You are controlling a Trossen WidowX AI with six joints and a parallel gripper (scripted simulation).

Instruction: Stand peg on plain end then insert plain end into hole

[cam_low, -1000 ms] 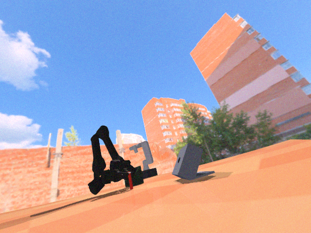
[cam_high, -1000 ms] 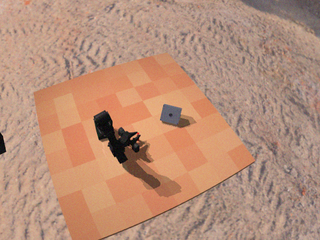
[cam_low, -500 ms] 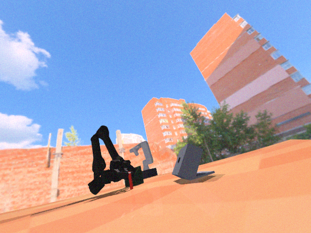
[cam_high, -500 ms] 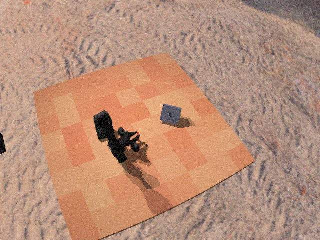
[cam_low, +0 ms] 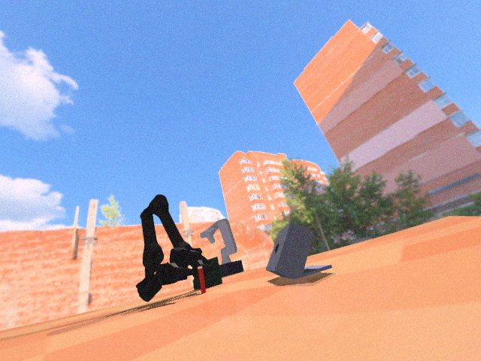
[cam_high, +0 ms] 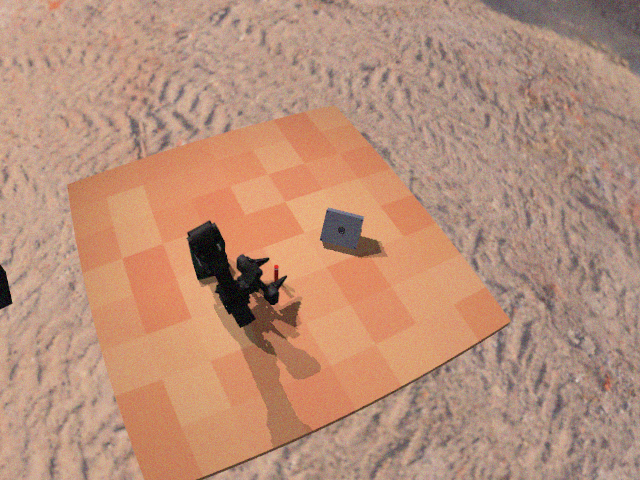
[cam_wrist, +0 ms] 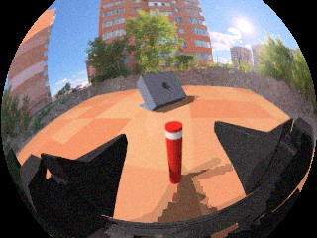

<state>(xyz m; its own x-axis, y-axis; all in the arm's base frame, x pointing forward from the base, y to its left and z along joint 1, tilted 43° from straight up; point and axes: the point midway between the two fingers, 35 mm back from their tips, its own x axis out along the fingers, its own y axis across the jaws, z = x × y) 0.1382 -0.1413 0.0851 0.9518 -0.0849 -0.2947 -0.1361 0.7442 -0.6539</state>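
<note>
My gripper tip is now 10 mm past the red peg and 10 mm above it. Also, from my gripper tip: grey sloped panel (280 mm ahead, 40 mm to the left, 20 mm below).
</note>
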